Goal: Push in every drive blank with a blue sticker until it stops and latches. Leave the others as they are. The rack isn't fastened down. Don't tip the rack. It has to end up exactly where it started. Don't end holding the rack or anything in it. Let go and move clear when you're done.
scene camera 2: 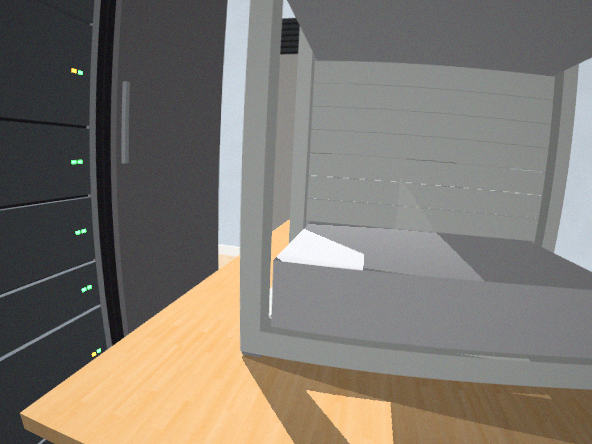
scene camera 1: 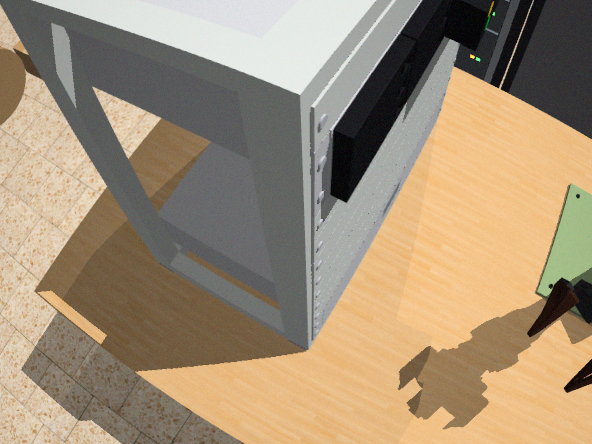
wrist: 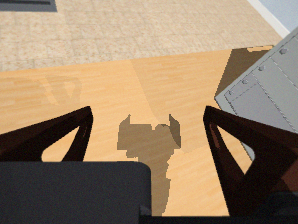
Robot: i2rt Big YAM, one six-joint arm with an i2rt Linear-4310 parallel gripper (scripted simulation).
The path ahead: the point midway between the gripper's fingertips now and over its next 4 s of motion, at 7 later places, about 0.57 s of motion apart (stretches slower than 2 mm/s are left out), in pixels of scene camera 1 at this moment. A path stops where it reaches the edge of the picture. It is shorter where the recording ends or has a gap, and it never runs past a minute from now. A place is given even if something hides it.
My gripper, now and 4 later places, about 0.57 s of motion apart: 547, 363; 547, 354; 544, 316; 548, 256; 563, 191
